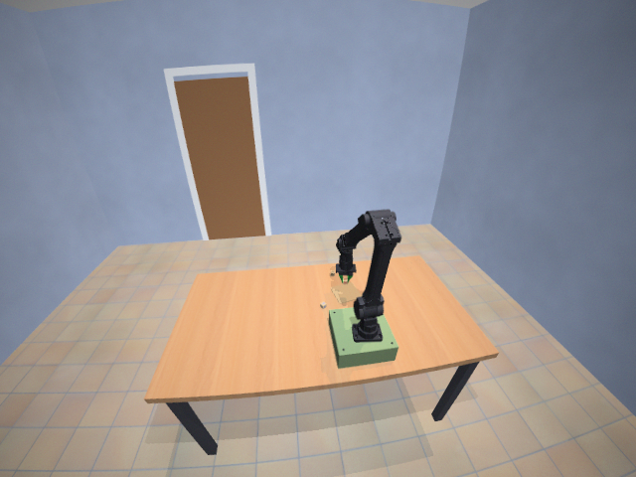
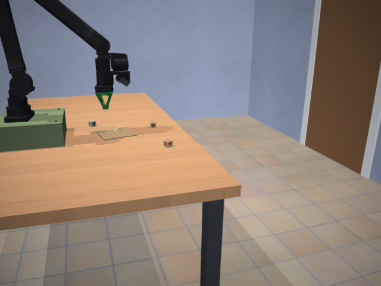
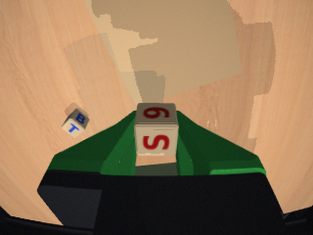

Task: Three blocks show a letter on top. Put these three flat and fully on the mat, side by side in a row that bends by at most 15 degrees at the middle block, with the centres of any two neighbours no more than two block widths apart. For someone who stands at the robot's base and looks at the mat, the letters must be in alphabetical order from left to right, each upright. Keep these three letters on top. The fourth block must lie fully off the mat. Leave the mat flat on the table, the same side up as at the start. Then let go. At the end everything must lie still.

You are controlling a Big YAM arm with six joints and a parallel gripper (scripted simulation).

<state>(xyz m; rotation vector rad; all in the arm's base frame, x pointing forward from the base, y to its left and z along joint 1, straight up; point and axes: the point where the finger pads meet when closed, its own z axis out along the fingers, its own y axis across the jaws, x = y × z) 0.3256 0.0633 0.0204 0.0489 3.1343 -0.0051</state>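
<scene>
My gripper is now 110 mm above the tan mat, 40 mm short of it and 20 mm to the left of it.
</scene>
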